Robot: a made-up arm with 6 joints.
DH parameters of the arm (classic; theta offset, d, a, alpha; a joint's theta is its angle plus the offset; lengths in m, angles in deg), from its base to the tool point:
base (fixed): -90 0.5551 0.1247 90
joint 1: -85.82 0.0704 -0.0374 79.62
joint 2: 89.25 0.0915 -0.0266 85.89
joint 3: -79.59 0.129 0.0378 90
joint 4: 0 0.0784 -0.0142 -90
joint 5: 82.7 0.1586 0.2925 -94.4
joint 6: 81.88 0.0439 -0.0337 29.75
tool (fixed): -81.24 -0.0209 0 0
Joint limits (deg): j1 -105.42..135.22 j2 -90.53..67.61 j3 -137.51..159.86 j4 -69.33..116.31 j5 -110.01..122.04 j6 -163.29..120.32
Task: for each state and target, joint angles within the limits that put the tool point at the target. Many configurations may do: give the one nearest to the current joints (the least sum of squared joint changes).
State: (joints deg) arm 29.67 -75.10 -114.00 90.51 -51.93 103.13
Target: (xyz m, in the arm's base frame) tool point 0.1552 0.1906 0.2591
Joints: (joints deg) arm 2.60 -61.13 -94.87 98.34 -102.83 102.46
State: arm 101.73 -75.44 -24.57 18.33 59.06 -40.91
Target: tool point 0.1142 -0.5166 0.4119
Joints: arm 135.22 -52.88 -31.12 -4.16 87.52 -21.57
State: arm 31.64 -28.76 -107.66 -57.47 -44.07 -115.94
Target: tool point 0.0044 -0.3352 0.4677
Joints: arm 34.32 6.76 -77.51 -40.10 -5.10 -117.05
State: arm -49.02 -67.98 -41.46 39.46 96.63 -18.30
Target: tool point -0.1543 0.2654 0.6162
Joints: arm -27.72 -50.44 -58.98 38.64 101.41 -8.26
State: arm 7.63 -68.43 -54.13 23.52 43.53 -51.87
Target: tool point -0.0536 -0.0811 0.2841
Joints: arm 18.70 -56.64 -60.68 29.16 41.47 -51.65
